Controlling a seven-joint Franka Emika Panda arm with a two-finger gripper.
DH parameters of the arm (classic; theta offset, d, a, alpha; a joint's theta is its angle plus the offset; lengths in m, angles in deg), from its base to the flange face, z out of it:
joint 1: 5.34 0.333 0 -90
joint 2: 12.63 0 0 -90
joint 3: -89.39 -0.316 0.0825 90
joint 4: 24.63 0 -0.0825 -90
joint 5: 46.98 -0.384 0 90
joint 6: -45.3 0 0.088 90
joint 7: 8.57 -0.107 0 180
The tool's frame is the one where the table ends.
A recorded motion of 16 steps. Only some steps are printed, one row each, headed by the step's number.
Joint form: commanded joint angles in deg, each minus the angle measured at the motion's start. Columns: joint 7, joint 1, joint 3, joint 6, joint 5, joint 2, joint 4.
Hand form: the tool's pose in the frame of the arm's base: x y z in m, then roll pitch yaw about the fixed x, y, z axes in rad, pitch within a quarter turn. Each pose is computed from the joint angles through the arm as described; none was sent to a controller.
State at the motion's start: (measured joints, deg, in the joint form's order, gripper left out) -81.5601 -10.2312 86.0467 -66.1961 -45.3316 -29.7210 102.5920
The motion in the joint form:
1: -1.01 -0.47 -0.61 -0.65 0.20 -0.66 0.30
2: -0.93 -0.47 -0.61 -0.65 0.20 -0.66 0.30
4: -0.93 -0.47 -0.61 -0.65 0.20 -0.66 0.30
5: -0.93 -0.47 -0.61 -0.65 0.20 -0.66 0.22
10: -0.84 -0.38 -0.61 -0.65 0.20 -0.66 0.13
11: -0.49 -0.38 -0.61 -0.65 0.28 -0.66 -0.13
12: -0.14 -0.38 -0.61 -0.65 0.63 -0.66 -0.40
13: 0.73 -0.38 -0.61 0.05 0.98 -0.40 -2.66
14: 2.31 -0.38 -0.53 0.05 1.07 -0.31 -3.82
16: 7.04 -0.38 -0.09 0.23 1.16 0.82 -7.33
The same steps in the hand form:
1: 0.4638 -0.0115 0.5033 -3.1170 -0.0605 -1.3082
2: 0.4638 -0.0115 0.5033 -3.1170 -0.0605 -1.3068
4: 0.4638 -0.0115 0.5033 -3.1170 -0.0605 -1.3068
5: 0.4641 -0.0115 0.5040 -3.1157 -0.0609 -1.3068
10: 0.4643 -0.0107 0.5047 -3.1143 -0.0614 -1.3037
11: 0.4650 -0.0108 0.5069 -3.1107 -0.0642 -1.2973
12: 0.4657 -0.0112 0.5092 -3.1084 -0.0713 -1.2892
13: 0.4709 -0.0114 0.5251 -3.0897 -0.0844 -1.2736
14: 0.4738 -0.0122 0.5343 -3.0748 -0.0931 -1.2480
16: 0.4846 -0.0163 0.5547 -3.0467 -0.1127 -1.1750

